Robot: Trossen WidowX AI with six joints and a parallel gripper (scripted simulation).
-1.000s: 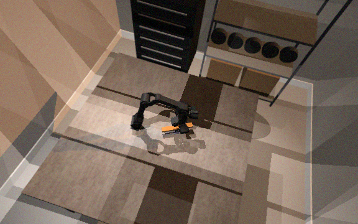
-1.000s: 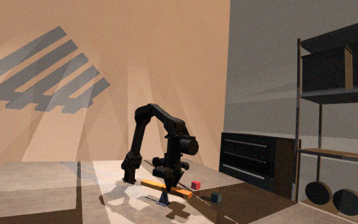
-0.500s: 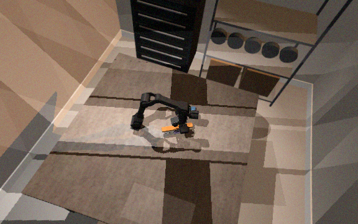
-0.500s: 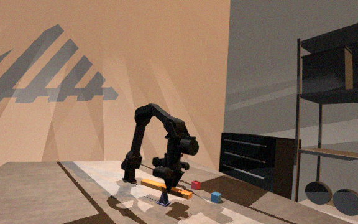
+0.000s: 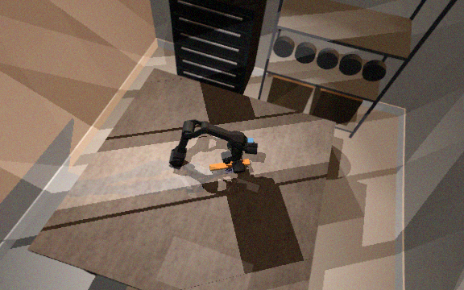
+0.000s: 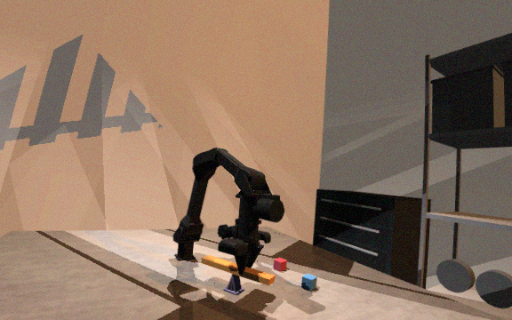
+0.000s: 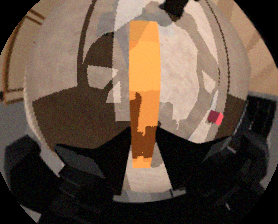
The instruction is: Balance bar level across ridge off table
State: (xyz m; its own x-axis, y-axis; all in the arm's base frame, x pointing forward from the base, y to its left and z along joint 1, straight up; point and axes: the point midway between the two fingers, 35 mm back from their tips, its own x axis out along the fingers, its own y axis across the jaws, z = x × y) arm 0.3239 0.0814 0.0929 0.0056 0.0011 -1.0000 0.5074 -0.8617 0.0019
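The bar lies 3 cm behind my gripper tip and 1 cm to the right of it. Round my gripper tip: blue cube (4 cm ahead, 21 cm to the left, 4 cm below); red cube (12 cm behind, 21 cm to the left, 4 cm below).
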